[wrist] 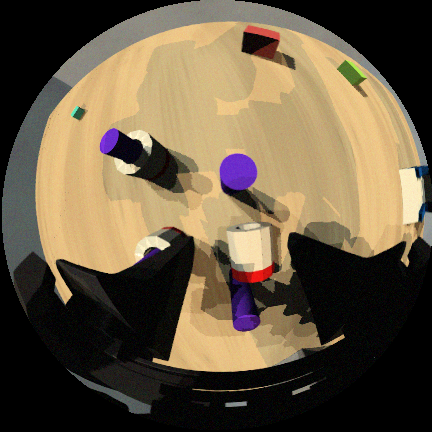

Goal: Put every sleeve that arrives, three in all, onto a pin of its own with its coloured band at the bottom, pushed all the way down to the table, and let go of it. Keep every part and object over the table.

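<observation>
A white sleeve [249, 247] with a red band lies on its side near the middle, its open end facing up the view and its band end beside the base of a bare purple pin [246, 320]. My gripper [242, 241] is open; its black fingers stand on either side of this sleeve in the view, with gaps. Another bare purple pin [238, 171] stands farther up. A white sleeve [125, 165] sits around the upper left pin [110, 141], its dark red band low. Another sleeve [146, 245], band low, is around a pin at left, partly hidden by the left finger.
The wooden table [200, 65] has a red block [261, 42] at the top, a green block [352, 73] at the upper right and a small teal block [78, 112] at the upper left. A cream panel [411, 196] with blue parts stands at the right edge.
</observation>
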